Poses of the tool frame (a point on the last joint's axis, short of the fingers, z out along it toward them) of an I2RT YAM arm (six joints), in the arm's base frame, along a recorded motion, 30 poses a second.
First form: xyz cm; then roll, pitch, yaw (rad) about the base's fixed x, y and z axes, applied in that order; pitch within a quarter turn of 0, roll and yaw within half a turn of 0.
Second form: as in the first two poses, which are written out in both.
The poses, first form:
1: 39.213, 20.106, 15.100, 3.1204, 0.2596, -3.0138
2: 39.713, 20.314, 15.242, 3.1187, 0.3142, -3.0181
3: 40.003, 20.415, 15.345, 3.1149, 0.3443, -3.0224
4: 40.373, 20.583, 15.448, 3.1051, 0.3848, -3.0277
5: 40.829, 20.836, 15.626, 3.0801, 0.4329, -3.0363
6: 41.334, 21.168, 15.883, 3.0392, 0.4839, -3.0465
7: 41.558, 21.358, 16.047, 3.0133, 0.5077, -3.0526
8: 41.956, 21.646, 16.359, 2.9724, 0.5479, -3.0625
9: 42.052, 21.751, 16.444, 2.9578, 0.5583, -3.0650
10: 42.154, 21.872, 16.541, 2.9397, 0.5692, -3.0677
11: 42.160, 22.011, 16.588, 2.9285, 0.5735, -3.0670
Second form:
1: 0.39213, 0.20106, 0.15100, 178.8, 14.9, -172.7
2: 0.39713, 0.20314, 0.15242, 178.7, 18.0, -172.9
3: 0.40003, 0.20415, 0.15345, 178.5, 19.7, -173.2
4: 0.40373, 0.20583, 0.15448, 177.9, 22.0, -173.5
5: 0.40829, 0.20836, 0.15626, 176.5, 24.8, -174.0
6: 0.41334, 0.21168, 0.15883, 174.1, 27.7, -174.6
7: 0.41558, 0.21358, 0.16047, 172.6, 29.1, -174.9
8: 0.41956, 0.21646, 0.16359, 170.3, 31.4, -175.5
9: 0.42052, 0.21751, 0.16444, 169.5, 32.0, -175.6
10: 0.42154, 0.21872, 0.16541, 168.4, 32.6, -175.8
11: 0.42160, 0.22011, 0.16588, 167.8, 32.9, -175.7
